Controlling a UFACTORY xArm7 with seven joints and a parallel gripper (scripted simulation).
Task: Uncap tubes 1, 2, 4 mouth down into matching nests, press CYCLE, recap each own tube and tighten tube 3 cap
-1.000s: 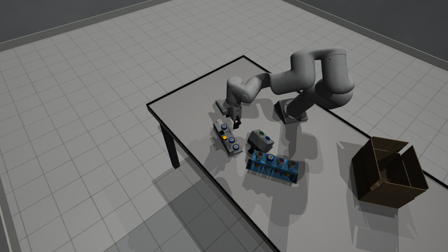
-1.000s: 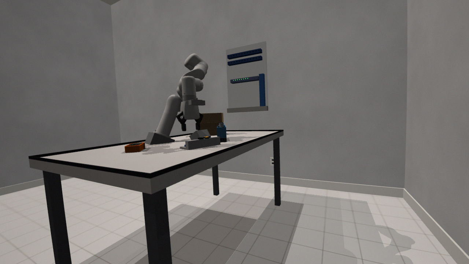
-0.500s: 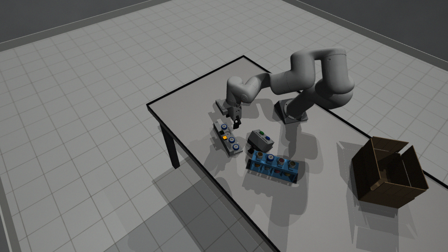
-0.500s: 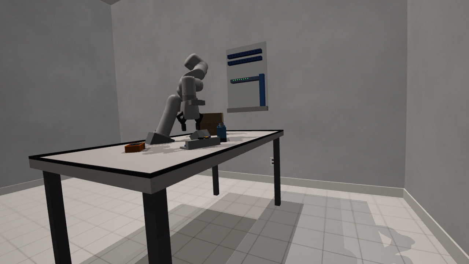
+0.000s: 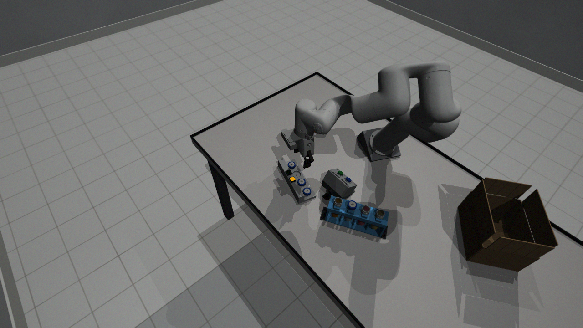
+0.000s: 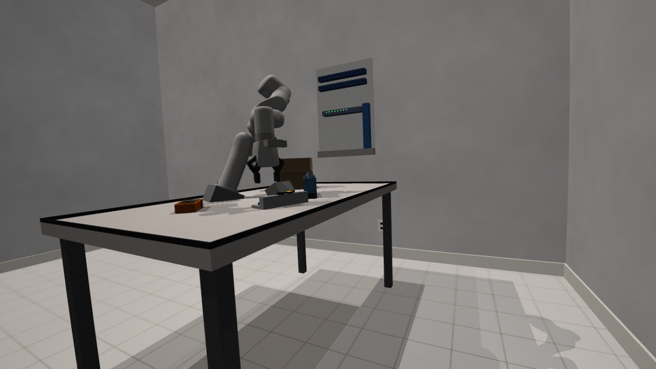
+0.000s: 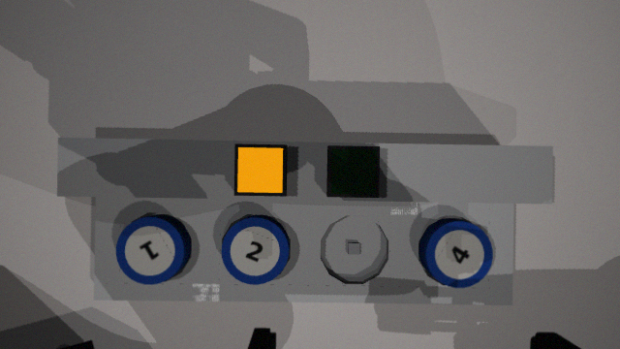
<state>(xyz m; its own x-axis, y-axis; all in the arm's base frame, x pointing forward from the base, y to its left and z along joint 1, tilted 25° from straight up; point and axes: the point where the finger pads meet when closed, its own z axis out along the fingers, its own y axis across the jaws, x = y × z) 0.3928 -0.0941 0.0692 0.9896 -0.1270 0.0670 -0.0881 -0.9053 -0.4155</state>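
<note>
Right now my hand is 110 mm to the right of the cap 1, 90 mm above it and 40 mm short of it. From my hand the other things lie so: cap 2: 90 mm below, 60 mm to the left, 30 mm ahead; then green key: 120 mm to the left, 120 mm behind, 40 mm below; then cap 4: 90 mm below, 50 mm to the right, 20 mm ahead.
</note>
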